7 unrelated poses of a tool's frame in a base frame.
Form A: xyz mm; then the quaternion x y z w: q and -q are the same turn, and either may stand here.
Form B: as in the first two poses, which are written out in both.
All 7 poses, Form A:
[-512 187 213 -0.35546 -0.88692 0.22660 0.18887]
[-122 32 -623 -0.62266 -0.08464 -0.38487 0.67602]
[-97 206 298 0.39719 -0.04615 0.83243 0.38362]
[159 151 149 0.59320 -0.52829 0.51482 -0.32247]
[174 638 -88 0.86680 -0.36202 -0.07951 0.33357]
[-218 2 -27 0.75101 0.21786 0.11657 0.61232]
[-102 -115 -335 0.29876 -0.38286 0.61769 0.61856]
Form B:
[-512 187 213 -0.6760 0.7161 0.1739 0.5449 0.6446 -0.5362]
[-122 32 -623 0.6894 -0.4150 0.5937 0.6258 -0.0717 -0.7767]
[-97 206 298 -0.3901 0.6020 0.6967 -0.6753 -0.7014 0.2279]
[159 151 149 -0.0883 -0.9588 0.2701 -0.2947 -0.2338 -0.9265]
[174 638 -88 0.7252 -0.6806 0.1037 -0.5746 -0.5153 0.6359]
[-218 2 -27 0.8779 0.4700 -0.0917 0.1845 -0.1552 0.9705]
[-102 -115 -335 -0.0562 0.5354 0.8427 -0.9929 0.0584 -0.1034]

